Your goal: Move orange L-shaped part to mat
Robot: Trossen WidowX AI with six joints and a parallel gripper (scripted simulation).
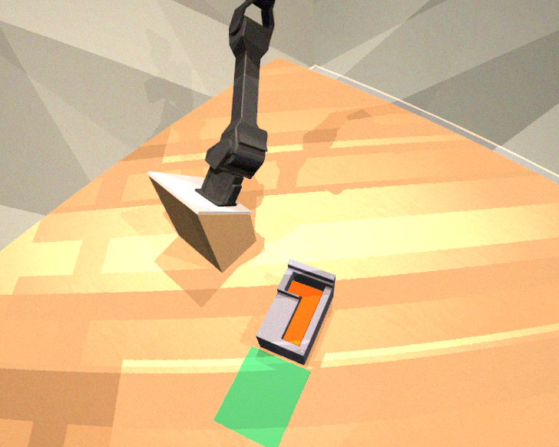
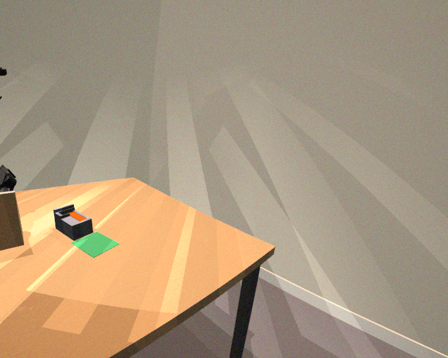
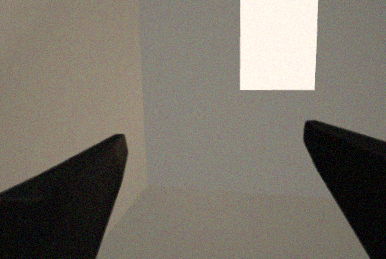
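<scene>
The orange L-shaped part lies 300 mm ahead of my gripper tip, 480 mm to the right of it and 700 mm below it. Round my gripper tip: green mat: 340 mm ahead, 630 mm to the right, 760 mm below.
</scene>
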